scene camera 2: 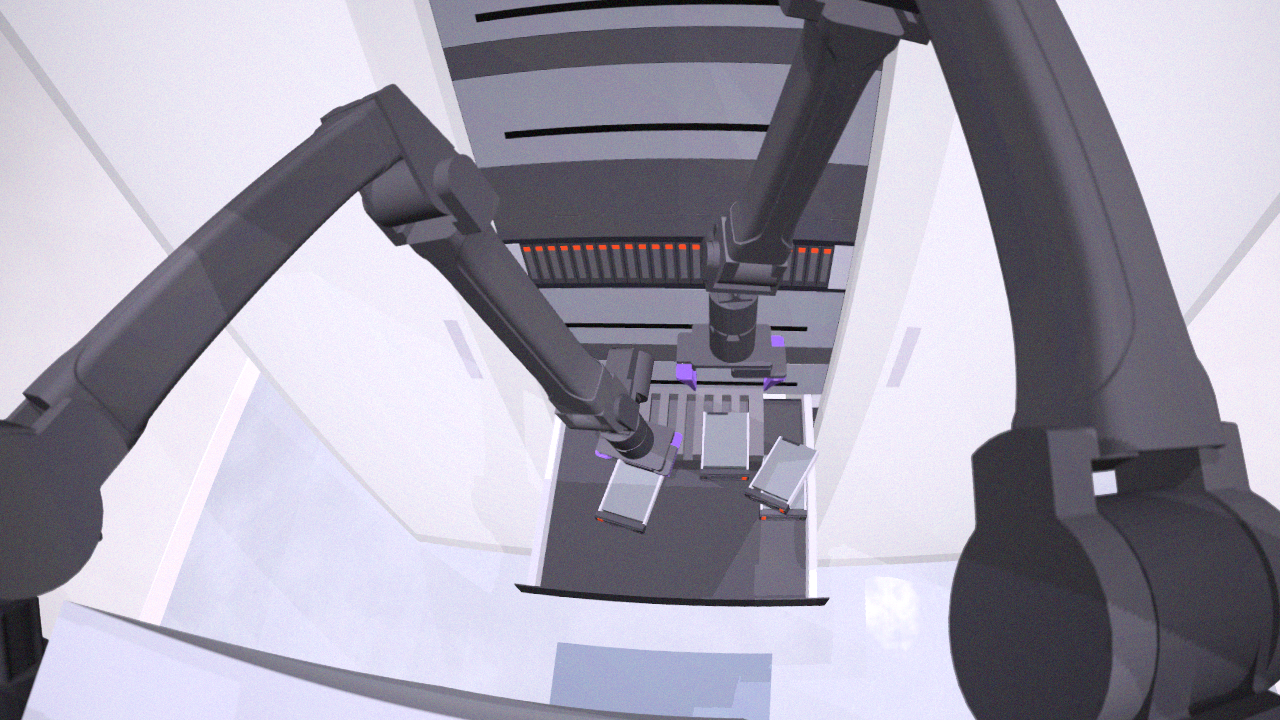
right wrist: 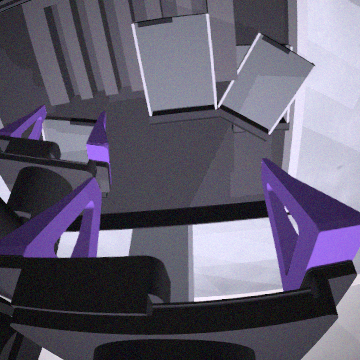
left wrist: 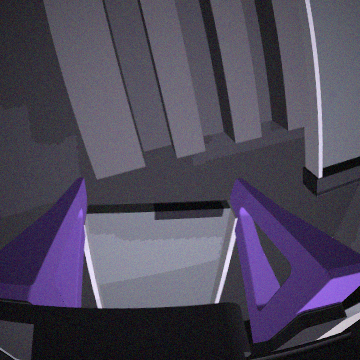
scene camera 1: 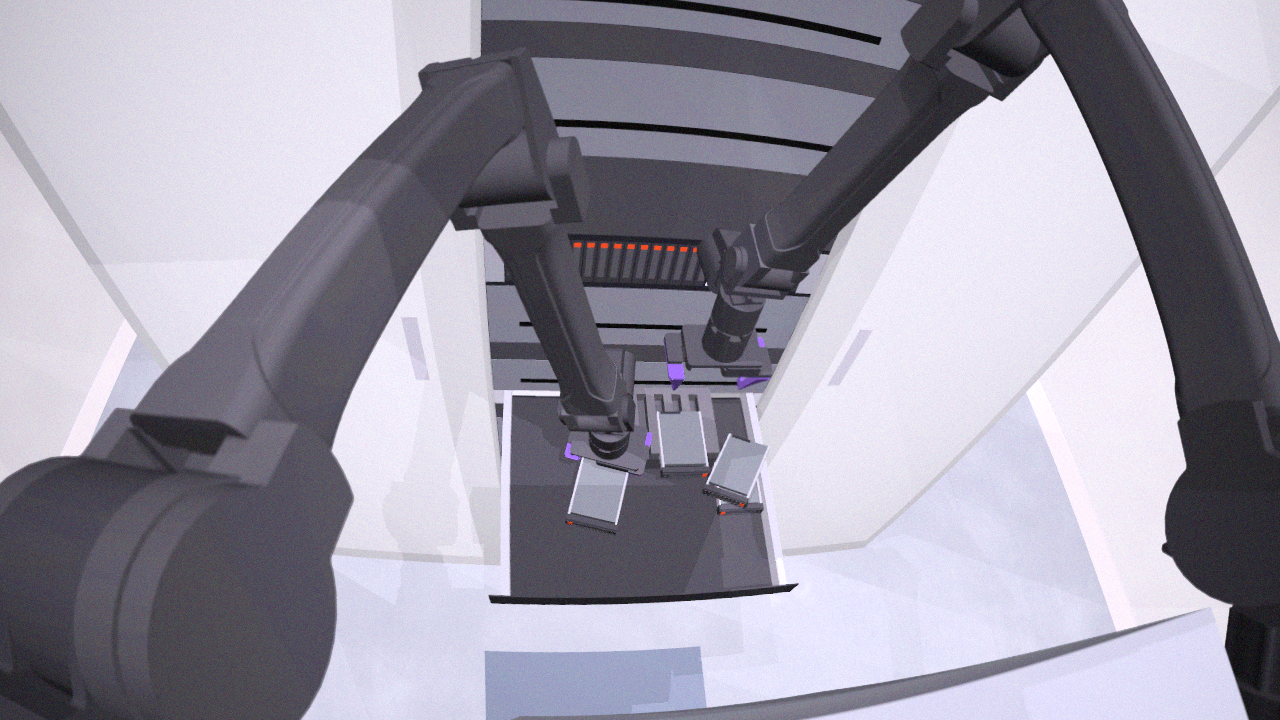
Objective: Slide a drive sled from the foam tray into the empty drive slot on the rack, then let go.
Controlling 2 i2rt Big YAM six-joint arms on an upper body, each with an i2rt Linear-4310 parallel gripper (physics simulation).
Observation:
My right gripper (scene camera 2: 730,387) is open and holds nothing. Further things: my left gripper (scene camera 1: 608,456), a white cabinet walls (scene camera 2: 370,345) and a white rack posts (scene camera 2: 910,72).
My left gripper shows as well in the right wrist view (right wrist: 73,110) and in the left wrist view (left wrist: 160,187). My right gripper is seen too in the right wrist view (right wrist: 176,175) and in scene camera 1 (scene camera 1: 706,386). The white rack posts also shows in scene camera 1 (scene camera 1: 460,251).

